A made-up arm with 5 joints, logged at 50 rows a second.
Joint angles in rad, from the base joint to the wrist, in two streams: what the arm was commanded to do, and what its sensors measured. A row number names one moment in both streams.
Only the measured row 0 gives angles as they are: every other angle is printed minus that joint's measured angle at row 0.
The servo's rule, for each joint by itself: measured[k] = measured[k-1] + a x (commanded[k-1-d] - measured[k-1]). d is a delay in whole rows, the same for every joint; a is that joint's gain. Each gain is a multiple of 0.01, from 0.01 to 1. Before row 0 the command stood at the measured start. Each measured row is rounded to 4 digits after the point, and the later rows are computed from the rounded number. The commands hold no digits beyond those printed.
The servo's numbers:
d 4
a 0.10 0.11 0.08 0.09 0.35
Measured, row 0:
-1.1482, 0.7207, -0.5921, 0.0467, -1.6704
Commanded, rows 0 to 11:
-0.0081, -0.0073, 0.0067, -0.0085, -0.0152
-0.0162, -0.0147, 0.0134, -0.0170, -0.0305
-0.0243, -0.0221, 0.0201, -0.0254, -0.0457
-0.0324, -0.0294, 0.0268, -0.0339, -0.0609
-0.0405, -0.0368, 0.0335, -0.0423, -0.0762
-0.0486, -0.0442, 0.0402, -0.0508, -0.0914
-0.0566, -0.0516, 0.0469, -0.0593, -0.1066
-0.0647, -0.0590, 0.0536, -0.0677, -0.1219
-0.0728, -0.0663, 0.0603, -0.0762, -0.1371
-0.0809, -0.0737, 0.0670, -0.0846, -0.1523
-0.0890, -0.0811, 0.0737, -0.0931, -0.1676
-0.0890, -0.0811, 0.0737, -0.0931, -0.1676
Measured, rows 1 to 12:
0.0000, 0.0000, 0.0000, 0.0000, 0.0000
0.0000, 0.0000, 0.0000, 0.0000, 0.0000
0.0000, 0.0000, 0.0000, 0.0000, 0.0000
0.0000, 0.0000, 0.0000, 0.0000, 0.0000
-0.0008, -0.0008, 0.0005, -0.0008, -0.0053
-0.0023, -0.0023, 0.0015, -0.0023, -0.0141
-0.0045, -0.0045, 0.0030, -0.0044, -0.0252
-0.0073, -0.0072, 0.0049, -0.0071, -0.0377
-0.0106, -0.0105, 0.0072, -0.0103, -0.0512
-0.0144, -0.0142, 0.0098, -0.0139, -0.0653
-0.0186, -0.0183, 0.0128, -0.0180, -0.0798
-0.0232, -0.0228, 0.0161, -0.0225, -0.0945

